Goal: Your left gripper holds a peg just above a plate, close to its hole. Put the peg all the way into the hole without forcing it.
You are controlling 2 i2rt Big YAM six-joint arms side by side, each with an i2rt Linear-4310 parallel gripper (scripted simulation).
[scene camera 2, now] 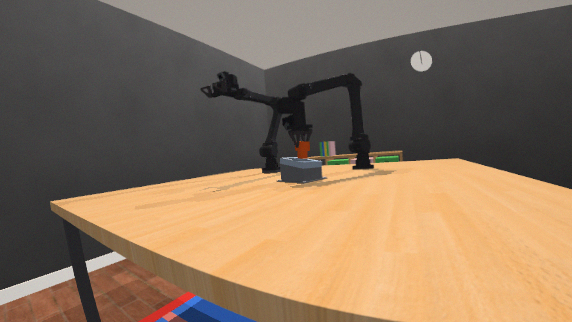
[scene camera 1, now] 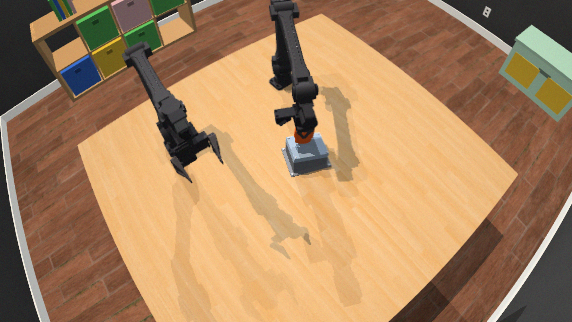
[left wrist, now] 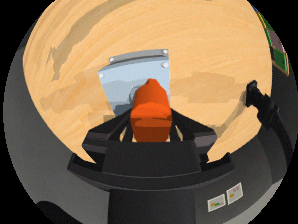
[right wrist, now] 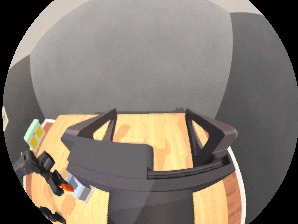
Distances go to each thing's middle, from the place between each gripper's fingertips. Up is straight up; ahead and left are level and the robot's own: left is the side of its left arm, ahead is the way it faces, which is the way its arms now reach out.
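The blue-grey plate (scene camera 1: pixel 315 149) is 30 mm ahead of my left hand and 80 mm below it. As for the orange peg (left wrist: pixel 151 118), my left gripper is 20 mm above it.
From my right hand (scene camera 1: pixel 207 172), I find the blue-grey plate 90 mm behind, 440 mm to the left and 420 mm below. The orange peg is likewise 440 mm to the left of that hand, while being 120 mm behind it and 370 mm below it.
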